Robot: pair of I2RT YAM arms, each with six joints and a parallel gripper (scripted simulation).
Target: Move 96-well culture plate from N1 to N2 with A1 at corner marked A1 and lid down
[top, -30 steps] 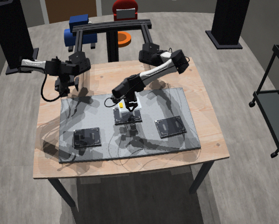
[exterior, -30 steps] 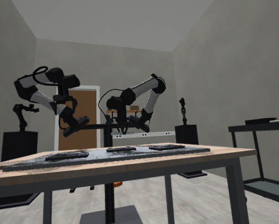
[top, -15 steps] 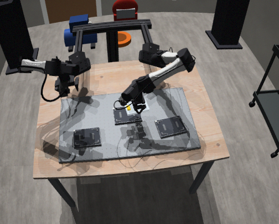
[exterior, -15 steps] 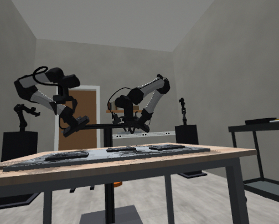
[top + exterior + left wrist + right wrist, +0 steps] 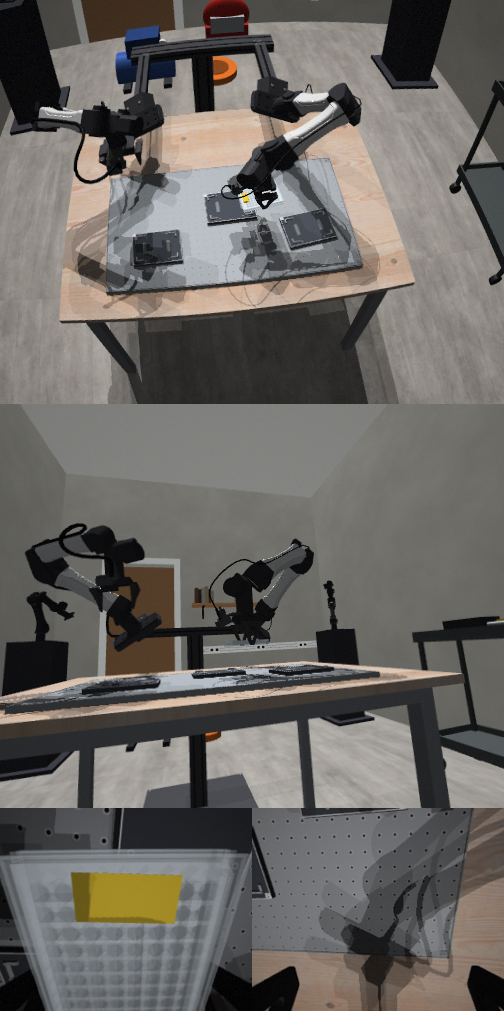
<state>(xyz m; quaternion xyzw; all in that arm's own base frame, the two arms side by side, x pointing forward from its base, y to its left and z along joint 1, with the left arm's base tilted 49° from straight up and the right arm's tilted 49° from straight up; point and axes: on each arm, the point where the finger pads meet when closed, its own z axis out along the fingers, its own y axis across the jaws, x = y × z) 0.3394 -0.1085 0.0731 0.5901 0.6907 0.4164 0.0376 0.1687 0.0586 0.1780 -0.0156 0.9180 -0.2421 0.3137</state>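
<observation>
Now: the nest N2 8 cm ahead of my left hand, 15 cm to the left of it and 9 cm below it. Round my left hand: 96-well culture plate: right at my left hand; plate nest: 5 cm behind, 9 cm to the right, 9 cm below; nest N1: 8 cm ahead, 35 cm to the right, 9 cm below.
</observation>
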